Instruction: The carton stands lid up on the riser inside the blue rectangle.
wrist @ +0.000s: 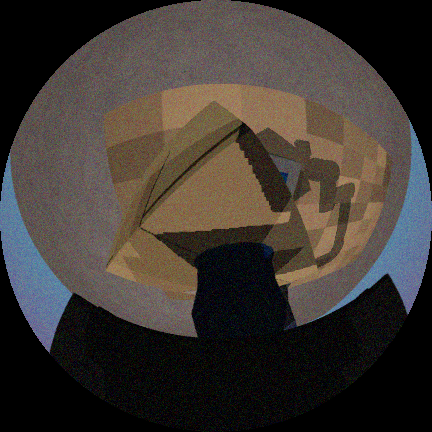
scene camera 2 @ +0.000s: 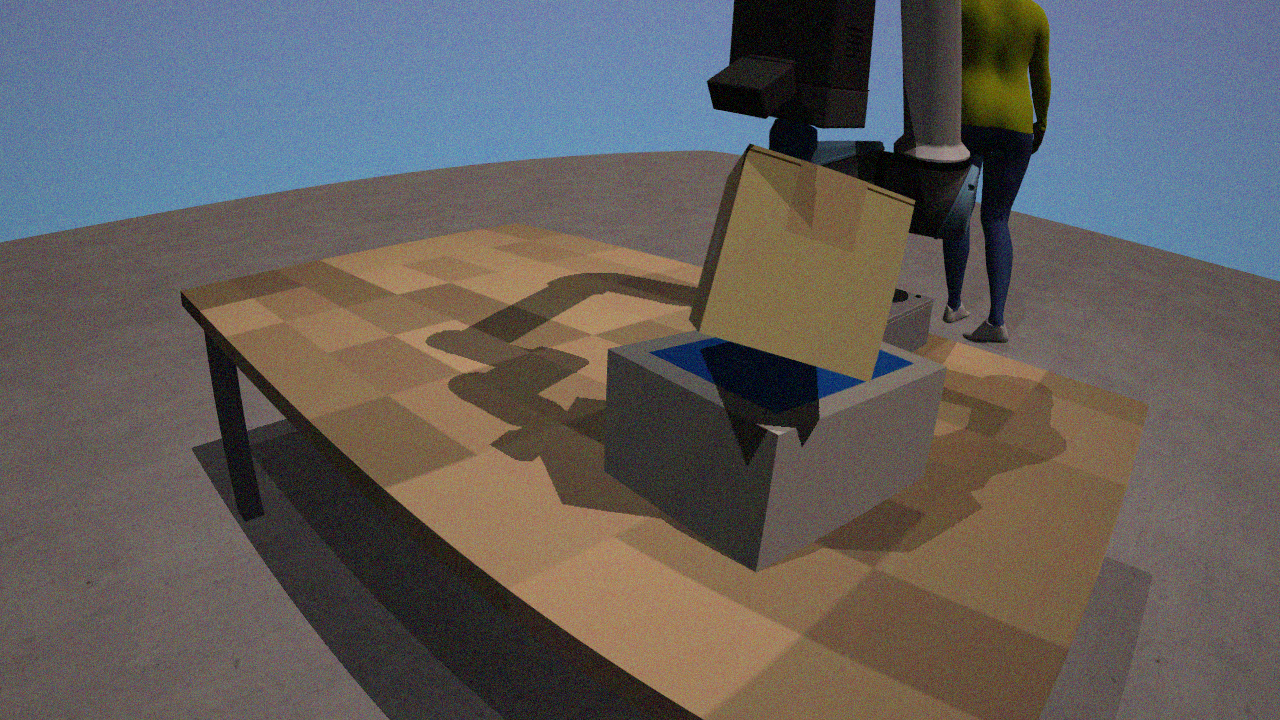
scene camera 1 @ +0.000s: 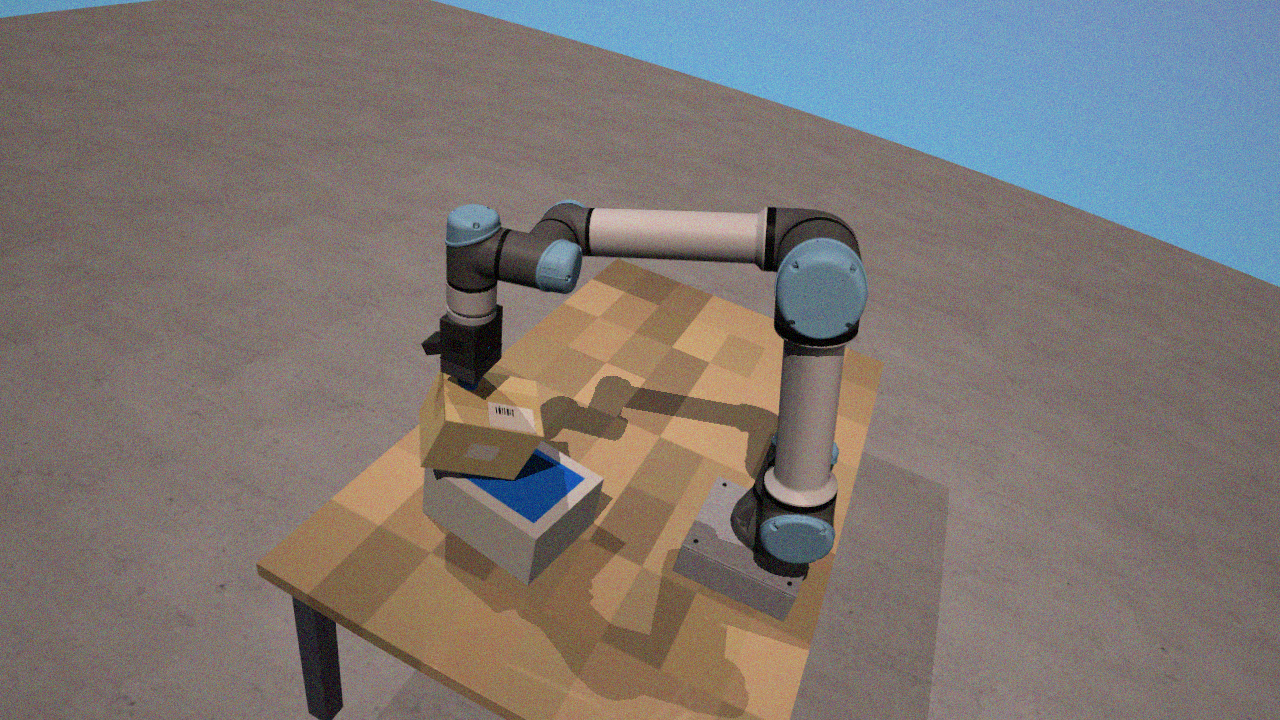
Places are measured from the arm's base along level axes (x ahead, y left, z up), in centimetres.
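Where they show: hand at its tool point: (wrist: 233, 256) (scene camera 2: 790, 179) (scene camera 1: 471, 388).
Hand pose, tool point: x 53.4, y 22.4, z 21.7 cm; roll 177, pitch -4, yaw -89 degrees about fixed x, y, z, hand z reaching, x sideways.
Note:
Each offset is from my tool point to the top centre of the thing. Level surfaces: height alone.
My suction cup (scene camera 1: 468, 385) (scene camera 2: 793, 145) (wrist: 235, 249) is on the upper side of the tan carton (scene camera 1: 501, 461) (scene camera 2: 805, 286) (wrist: 215, 190) and holds it. The carton hangs clearly tilted over the grey riser @(dz -16.8, dx -8.6, dy -3.5 cm) (scene camera 1: 483, 535) (scene camera 2: 859, 456) (wrist: 287, 164). In scene camera 2 a tape strip runs down from its upper edge, and its low right corner is near the riser's top; contact cannot be told. The blue rectangle @(dz -16.8, dx -8.6, dy -3.5 cm) (scene camera 1: 541, 490) (scene camera 2: 684, 353) (wrist: 284, 177) on the riser is partly hidden by the carton. In scene camera 1 a barcode label shows on the carton.
The riser stands on the wooden table @(dz -28.8 cm) (scene camera 1: 358, 546) (scene camera 2: 572, 573). The arm's grey base plate (scene camera 1: 733, 568) (scene camera 2: 911, 322) is beyond the riser in scene camera 2. A person in a yellow top (scene camera 2: 1002, 80) stands on the floor behind the arm.

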